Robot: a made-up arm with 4 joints.
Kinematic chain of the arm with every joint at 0, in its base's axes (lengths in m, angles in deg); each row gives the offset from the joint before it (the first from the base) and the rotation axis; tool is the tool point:
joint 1: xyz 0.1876 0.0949 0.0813 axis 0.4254 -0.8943 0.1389
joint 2: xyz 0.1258 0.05 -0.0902 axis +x
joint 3: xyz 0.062 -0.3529 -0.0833 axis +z
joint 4: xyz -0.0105 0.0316 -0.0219 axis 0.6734 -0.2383 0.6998
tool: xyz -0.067 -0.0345 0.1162
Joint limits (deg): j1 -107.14..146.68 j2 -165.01..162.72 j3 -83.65..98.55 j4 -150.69..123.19
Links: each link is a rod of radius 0.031 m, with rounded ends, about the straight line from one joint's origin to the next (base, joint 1, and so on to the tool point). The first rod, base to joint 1, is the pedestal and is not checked.
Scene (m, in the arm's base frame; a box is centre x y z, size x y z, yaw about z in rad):
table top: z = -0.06
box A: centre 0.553 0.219 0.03 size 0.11 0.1 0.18 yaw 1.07
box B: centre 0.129 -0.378 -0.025 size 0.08 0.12 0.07 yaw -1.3
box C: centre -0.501 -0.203 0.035 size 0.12 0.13 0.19 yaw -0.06
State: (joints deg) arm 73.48 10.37 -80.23 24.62
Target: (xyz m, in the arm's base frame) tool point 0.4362 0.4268 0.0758
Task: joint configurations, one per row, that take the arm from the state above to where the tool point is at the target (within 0.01 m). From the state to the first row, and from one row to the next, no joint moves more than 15 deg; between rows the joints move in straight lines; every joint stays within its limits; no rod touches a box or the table.
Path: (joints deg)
1: 80.28 22.15 -80.03 11.58
2: 87.09 33.94 -79.82 -1.45
3: 93.89 45.72 -79.62 -14.49
4: 100.69 57.51 -79.42 -27.52
5: 107.49 69.29 -79.22 -40.56
6: 98.03 79.65 -80.10 -26.41
7: 88.57 90.02 -80.99 -12.26
8: 79.11 100.38 -81.88 1.89
9: 69.65 110.74 -82.76 16.04
10: 60.19 121.11 -83.65 30.19

